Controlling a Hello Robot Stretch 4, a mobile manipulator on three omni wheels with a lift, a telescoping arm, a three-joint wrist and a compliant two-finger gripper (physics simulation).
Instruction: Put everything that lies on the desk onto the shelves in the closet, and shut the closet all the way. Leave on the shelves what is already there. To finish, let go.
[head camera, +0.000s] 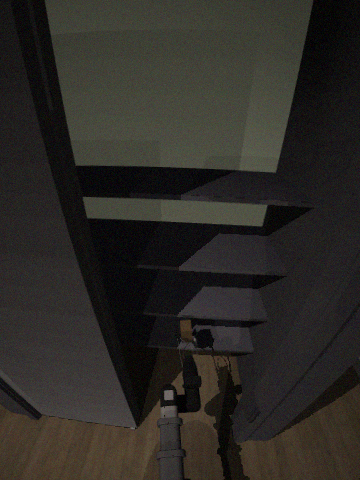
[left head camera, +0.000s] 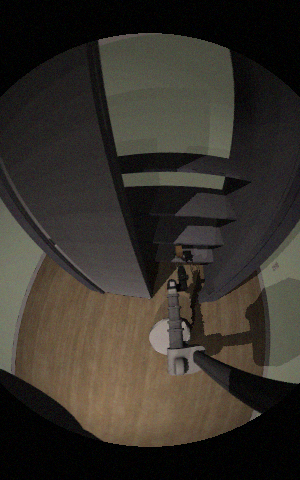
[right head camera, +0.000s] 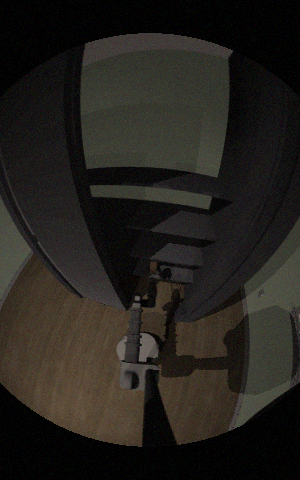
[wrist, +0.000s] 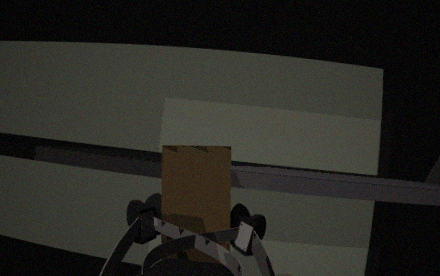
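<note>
An orange-brown box (head camera: 185, 330) (left head camera: 179, 251) (right head camera: 154, 266) (wrist: 196, 182) is held upright between the fingertips of my gripper (head camera: 191, 340) (wrist: 197, 215), which is shut on it. The box and fingers are in front of the lower shelves in the head view; their exact depth is unclear. The closet stands open, with several dark grey shelves (head camera: 227, 252) (left head camera: 205, 205) (right head camera: 185, 220) between its tall panels. In the wrist view, a shelf edge (wrist: 310, 185) crosses behind the box. Deep shadow hides the left parts of the shelves. The desk does not show.
A tall grey panel (head camera: 65, 310) (left head camera: 75, 200) stands left of the arm, and another dark panel (head camera: 320, 280) (left head camera: 265, 215) stands on the right. The telescoping arm (head camera: 170, 435) (left head camera: 174, 310) extends toward the opening between them. Wood floor (left head camera: 90, 360) lies below.
</note>
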